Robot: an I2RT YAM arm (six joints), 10 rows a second.
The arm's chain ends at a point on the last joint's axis. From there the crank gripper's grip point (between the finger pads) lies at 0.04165 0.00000 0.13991 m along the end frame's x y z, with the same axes.
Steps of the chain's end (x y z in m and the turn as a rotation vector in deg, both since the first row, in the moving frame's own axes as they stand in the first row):
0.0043 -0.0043 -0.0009 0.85 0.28 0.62
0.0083 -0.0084 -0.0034 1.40 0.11 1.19
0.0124 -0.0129 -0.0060 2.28 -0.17 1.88
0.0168 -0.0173 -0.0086 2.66 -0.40 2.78
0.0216 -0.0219 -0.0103 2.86 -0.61 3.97
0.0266 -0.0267 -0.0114 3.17 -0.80 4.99
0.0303 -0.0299 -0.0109 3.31 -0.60 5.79
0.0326 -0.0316 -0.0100 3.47 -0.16 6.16
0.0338 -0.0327 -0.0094 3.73 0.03 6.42
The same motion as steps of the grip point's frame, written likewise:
0.0050 -0.0059 -0.0011 0.85 0.28 0.62
0.0086 -0.0109 -0.0035 1.40 0.11 1.19
0.0121 -0.0171 -0.0060 2.28 -0.17 1.88
0.0159 -0.0218 -0.0084 2.66 -0.40 2.78
0.0203 -0.0261 -0.0100 2.86 -0.61 3.97
0.0248 -0.0309 -0.0109 3.17 -0.80 4.99
0.0290 -0.0339 -0.0106 3.31 -0.60 5.79
0.0324 -0.0356 -0.0100 3.47 -0.16 6.16
0.0341 -0.0371 -0.0096 3.73 0.03 6.42

